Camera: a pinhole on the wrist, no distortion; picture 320 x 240 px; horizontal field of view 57.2 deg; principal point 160.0 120.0 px. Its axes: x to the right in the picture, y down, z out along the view. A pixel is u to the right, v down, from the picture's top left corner.
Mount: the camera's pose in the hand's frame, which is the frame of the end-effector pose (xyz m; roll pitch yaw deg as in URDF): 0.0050 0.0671 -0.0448 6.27 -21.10 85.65
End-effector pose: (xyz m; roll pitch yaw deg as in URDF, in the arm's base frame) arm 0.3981 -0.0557 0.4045 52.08 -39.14 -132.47
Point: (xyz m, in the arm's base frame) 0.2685 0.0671 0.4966
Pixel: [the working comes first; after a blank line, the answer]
In the camera's frame: -0.0240 -0.0312 0.2615

133.1 84.9
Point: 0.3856 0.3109 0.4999
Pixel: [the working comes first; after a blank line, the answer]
In the camera's frame: 0.0980 0.1860 0.3669

outside the picture
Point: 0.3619 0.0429 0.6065
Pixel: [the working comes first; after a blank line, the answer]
In the camera's frame: 0.1116 -0.0599 0.2149

312.4 38.2
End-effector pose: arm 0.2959 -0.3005 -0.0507 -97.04 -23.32 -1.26
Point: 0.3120 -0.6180 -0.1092
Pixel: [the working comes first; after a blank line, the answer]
In the camera's frame: -0.0631 -0.0186 -0.2562

behind the camera
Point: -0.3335 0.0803 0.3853
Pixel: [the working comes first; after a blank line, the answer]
In the camera's frame: -0.6181 0.4215 0.5483

outside the picture
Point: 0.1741 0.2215 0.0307
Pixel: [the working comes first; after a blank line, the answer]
In the camera's frame: -0.0501 0.1407 0.5911

135.1 189.9
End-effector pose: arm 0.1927 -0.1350 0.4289 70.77 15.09 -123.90
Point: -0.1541 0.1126 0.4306
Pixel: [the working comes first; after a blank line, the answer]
In the camera's frame: -0.0347 0.0549 0.4889

139.2 153.0
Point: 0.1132 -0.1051 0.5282
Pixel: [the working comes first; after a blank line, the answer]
In the camera's frame: 0.0563 0.0279 0.1434

275.2 177.0
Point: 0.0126 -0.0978 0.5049
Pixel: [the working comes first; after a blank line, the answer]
In the camera's frame: 0.0536 -0.0195 0.2354

226.8 95.7
